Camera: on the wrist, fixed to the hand. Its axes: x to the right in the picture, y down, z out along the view.
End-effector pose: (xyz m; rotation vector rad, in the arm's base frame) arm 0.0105 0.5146 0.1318 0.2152 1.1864 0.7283
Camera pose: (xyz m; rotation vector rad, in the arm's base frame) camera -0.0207 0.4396 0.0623 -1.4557 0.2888 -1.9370
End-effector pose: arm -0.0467 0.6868 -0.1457 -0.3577 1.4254 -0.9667
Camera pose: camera -0.1402 0.6619 -0.1003 1.5853 0.3290 1.5921
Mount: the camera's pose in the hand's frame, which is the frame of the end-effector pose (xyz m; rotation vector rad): 0.0011 -0.0800 -0.0709 -0.0533 0.0347 -3.1061
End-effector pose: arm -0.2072 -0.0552 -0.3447 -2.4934 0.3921 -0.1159
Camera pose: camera -0.1982 -0.0331 -0.2405 0.5125 2.8321 0.9443
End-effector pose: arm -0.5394 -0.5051 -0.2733 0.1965 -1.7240 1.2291
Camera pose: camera -0.4485 -0.4865 -0.2203 1.6660 0.1560 -1.1695
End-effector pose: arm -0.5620 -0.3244 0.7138 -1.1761 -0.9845 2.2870
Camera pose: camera -0.5030 -0.2403 0.7433 0.7061 -0.9321 -0.4036
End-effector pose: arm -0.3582 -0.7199 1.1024 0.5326 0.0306 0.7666
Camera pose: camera -0.3205 -0.7350 1.0035 -0.0756 0.6624 -2.2452
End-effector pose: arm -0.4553 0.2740 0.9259 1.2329 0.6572 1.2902
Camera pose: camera -0.4920 0.3098 0.8321 -0.6768 1.2436 -1.3165
